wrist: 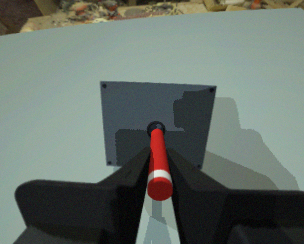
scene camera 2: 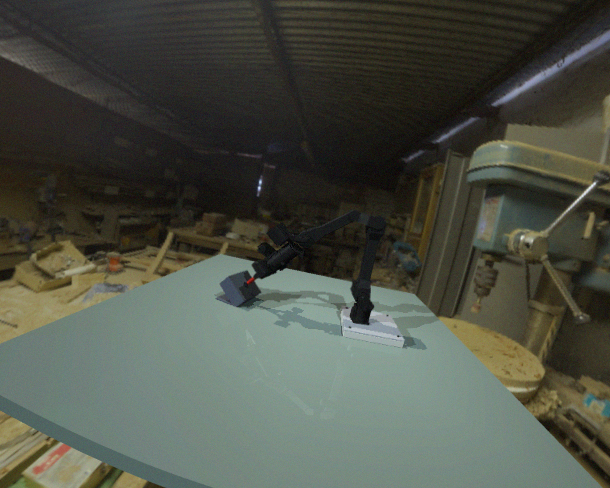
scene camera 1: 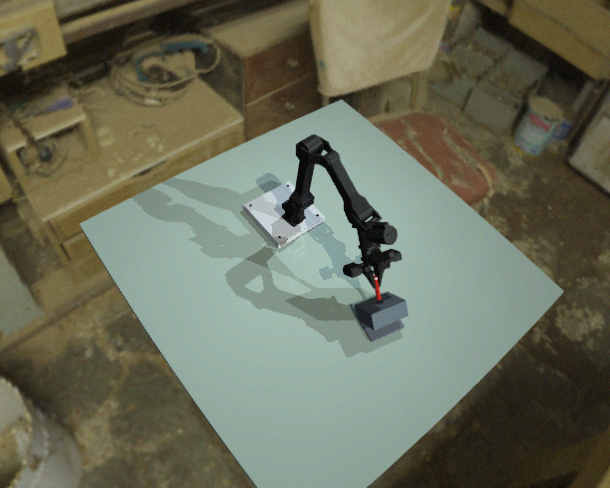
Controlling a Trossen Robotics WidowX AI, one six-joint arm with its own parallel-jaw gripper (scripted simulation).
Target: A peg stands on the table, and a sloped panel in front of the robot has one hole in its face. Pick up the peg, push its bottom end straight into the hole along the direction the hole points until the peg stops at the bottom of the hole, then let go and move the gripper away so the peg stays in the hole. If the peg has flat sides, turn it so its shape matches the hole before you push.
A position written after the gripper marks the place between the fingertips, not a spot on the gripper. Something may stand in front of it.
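Gripper (scene camera 1: 376, 287), (scene camera 2: 255, 277), (wrist: 158, 152), carrying a red peg (wrist: 159, 185). Grey sloped panel (scene camera 1: 393, 308) visible too.
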